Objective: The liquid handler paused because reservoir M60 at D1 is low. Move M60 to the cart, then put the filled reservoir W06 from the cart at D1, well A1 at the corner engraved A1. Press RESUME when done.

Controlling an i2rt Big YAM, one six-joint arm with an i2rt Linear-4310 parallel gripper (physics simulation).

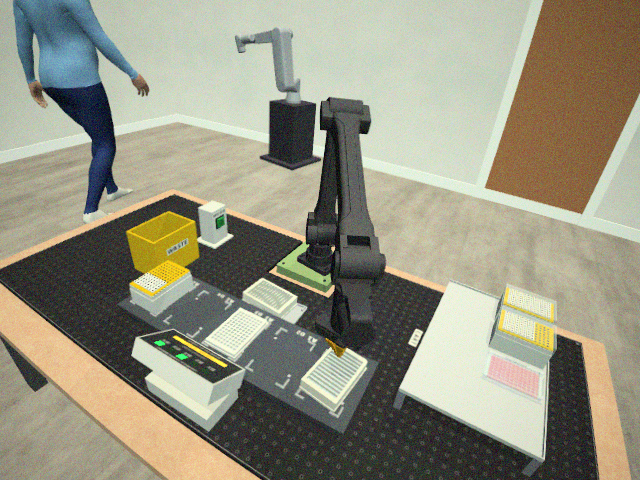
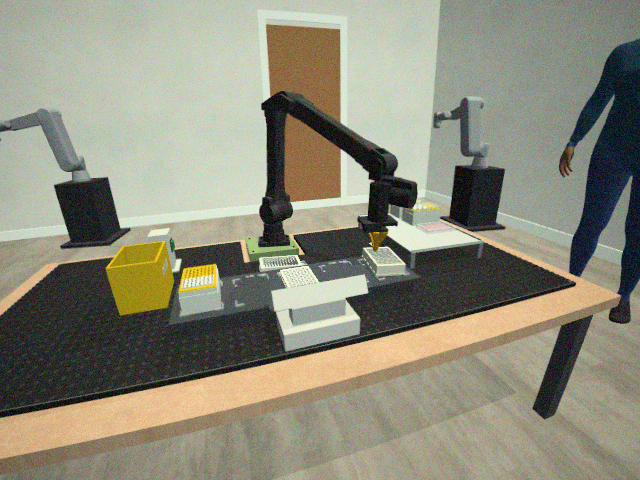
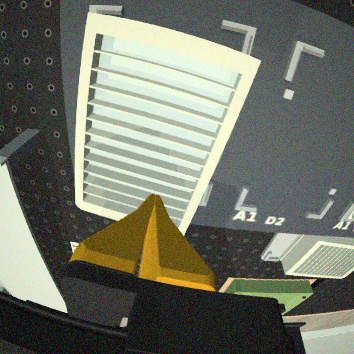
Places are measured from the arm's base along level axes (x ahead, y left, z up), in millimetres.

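Pixels of known places: gripper, between the fingertips: [image 1: 339, 355] [image 2: 374, 250] [image 3: 152, 201]; arm's base, origin of its link: [image 1: 318, 263] [image 2: 274, 242].
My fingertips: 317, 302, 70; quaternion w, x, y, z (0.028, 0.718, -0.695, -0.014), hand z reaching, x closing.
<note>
Ahead of a thing's pixels: the offset from my fingertips to its middle, as dx, dy, dz. "pt": to the spot under its first point. Level surfaces: height alone.
A cream reservoir with long troughs and a pale interior @(pt +44, +19, -10) [image 1: 334, 376] [image 2: 384, 259] [image 3: 150, 120] is at the end slot of the grey deck @(dz -39) [image 1: 271, 356] [image 3: 285, 140], beside the slot marked D2. Its label is not readable; I cannot tell whether it sits fully inside the corner brackets. My gripper [image 1: 339, 353] [image 2: 376, 249] [image 3: 152, 201] is shut and empty, its tips at the reservoir's base-side end. Contact is unclear. The white cart @(-269, +247, -54) [image 1: 444, 361] [image 2: 434, 241] [image 3: 25, 250] stands beside the deck. A second slatted cream reservoir @(-77, -284, -60) [image 1: 269, 296] [image 2: 279, 262] [image 3: 325, 257] rests near the arm's base.
Tip racks @(-331, +308, +31) [image 1: 524, 328] [image 2: 421, 212] and a pink plate @(-223, +320, -20) [image 1: 514, 374] [image 2: 434, 227] are on the cart. A white plate @(+82, -233, -32) [image 1: 236, 330], tip rack @(+124, -477, -6) [image 1: 160, 284], yellow waste bin @(+7, -662, -19) [image 1: 162, 242], white box with a green square @(pt -162, -642, +1) [image 1: 212, 223] and tilted console @(pt +238, -186, +42) [image 1: 188, 361] stand along the table.
</note>
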